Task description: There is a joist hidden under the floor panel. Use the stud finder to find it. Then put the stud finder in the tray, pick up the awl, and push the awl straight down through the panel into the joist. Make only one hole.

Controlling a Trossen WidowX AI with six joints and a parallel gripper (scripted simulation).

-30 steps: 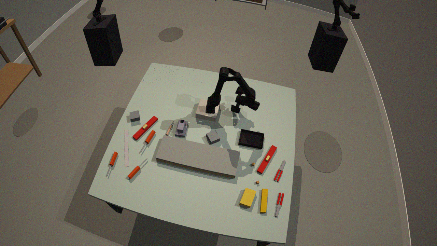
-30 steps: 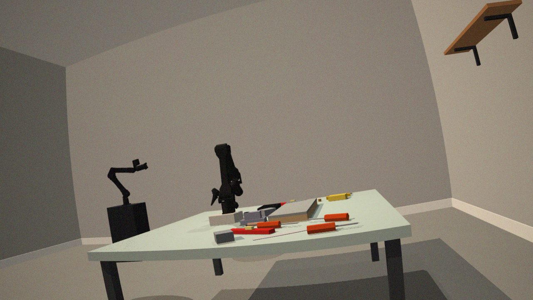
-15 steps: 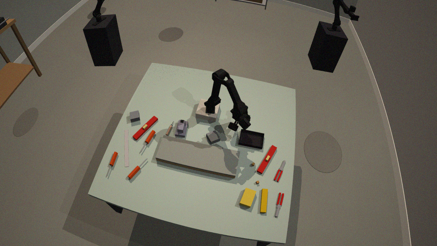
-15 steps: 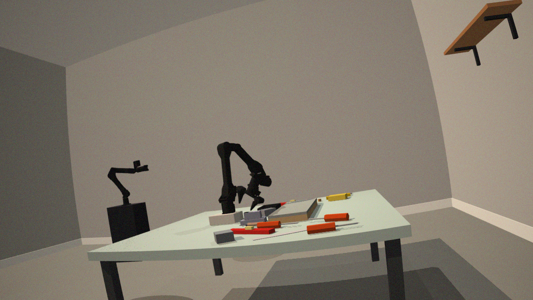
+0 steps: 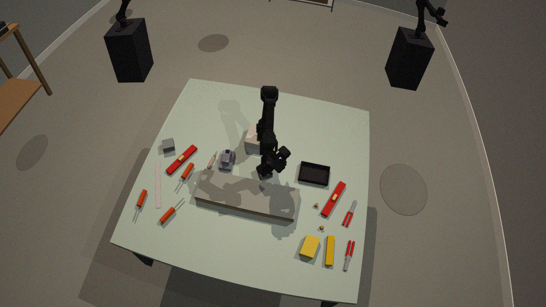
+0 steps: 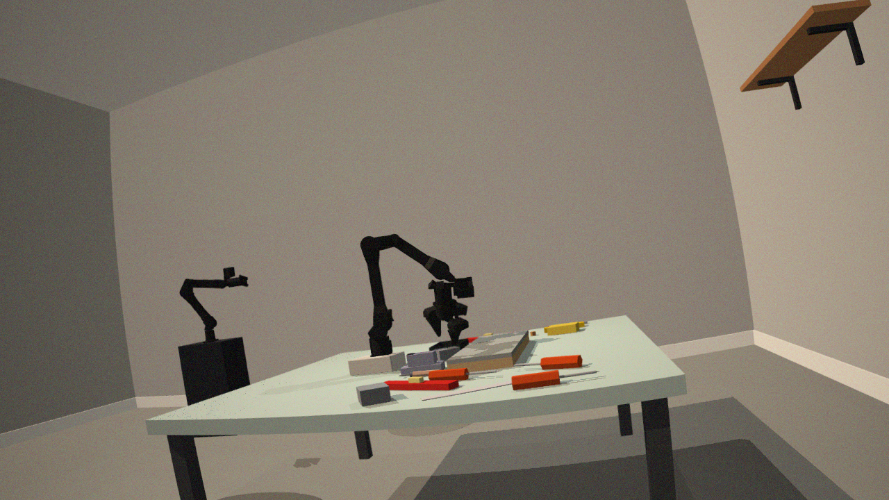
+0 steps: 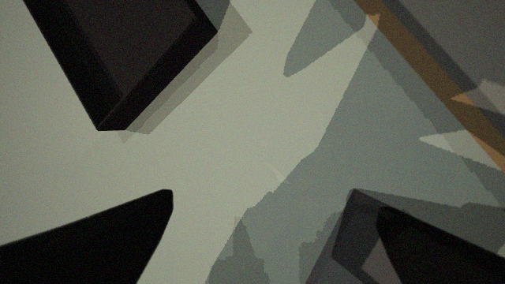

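My gripper tip is now 28 cm to the left of the grey stud finder, 7 cm past it and 1 cm above it. Also, from my gripper tip: dark tray: 20 cm to the left, 4 cm below, 1 cm behind; then white strip: 66 cm to the right, 13 cm ahead, 5 cm below; then awl: 36 cm to the right, 7 cm behind, 5 cm below.
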